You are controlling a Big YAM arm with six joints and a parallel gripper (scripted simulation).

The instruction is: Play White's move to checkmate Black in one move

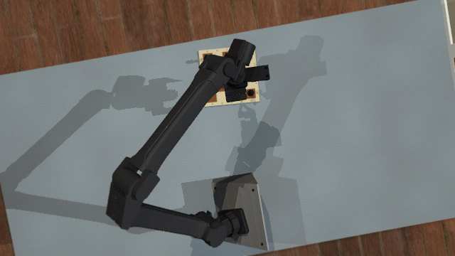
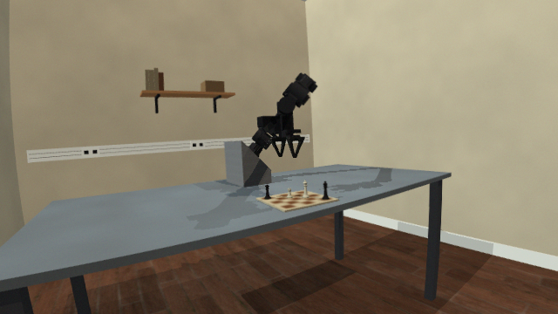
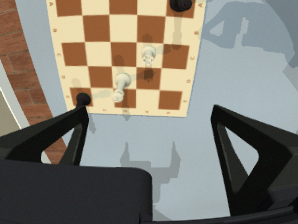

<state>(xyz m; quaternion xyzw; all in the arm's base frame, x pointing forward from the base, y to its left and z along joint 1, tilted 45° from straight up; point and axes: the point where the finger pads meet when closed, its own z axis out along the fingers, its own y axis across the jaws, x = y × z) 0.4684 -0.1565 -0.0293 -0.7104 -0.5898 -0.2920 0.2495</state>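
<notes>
Right now my hand is 140 mm above the short white piece. The rest, counted from my hand: black chess piece (130 mm ahead, 60 mm to the left, 130 mm below); then small chessboard (40 mm ahead, 160 mm below); then tall white piece (50 mm ahead, 40 mm to the left, 130 mm below).
</notes>
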